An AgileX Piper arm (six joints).
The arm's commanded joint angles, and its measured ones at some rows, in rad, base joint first. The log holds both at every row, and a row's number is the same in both.
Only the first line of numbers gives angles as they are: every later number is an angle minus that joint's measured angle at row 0.
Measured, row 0: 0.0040 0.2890 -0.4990 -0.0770 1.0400 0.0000
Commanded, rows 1 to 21: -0.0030 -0.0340 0.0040 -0.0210 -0.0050 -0.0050; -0.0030 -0.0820 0.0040 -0.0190 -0.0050 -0.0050; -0.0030 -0.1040 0.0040 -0.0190 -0.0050 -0.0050; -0.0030 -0.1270 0.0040 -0.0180 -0.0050 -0.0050; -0.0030 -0.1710 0.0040 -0.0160 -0.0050 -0.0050; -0.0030 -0.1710 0.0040 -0.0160 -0.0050 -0.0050; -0.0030 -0.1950 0.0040 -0.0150 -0.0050 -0.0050; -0.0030 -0.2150 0.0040 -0.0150 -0.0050 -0.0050; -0.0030 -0.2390 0.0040 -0.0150 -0.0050 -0.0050; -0.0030 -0.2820 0.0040 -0.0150 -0.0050 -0.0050; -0.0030 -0.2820 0.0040 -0.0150 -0.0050 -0.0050; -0.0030 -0.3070 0.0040 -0.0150 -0.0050 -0.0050; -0.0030 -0.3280 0.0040 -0.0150 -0.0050 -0.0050; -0.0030 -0.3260 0.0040 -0.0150 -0.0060 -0.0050; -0.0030 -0.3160 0.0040 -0.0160 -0.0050 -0.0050; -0.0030 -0.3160 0.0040 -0.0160 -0.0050 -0.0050; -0.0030 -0.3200 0.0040 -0.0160 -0.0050 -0.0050; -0.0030 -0.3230 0.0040 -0.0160 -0.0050 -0.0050; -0.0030 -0.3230 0.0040 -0.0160 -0.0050 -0.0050; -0.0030 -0.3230 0.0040 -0.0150 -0.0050 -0.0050; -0.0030 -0.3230 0.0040 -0.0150 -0.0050 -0.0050
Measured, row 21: 0.0000 -0.2920 0.0000 -0.0120 0.0000 0.0000
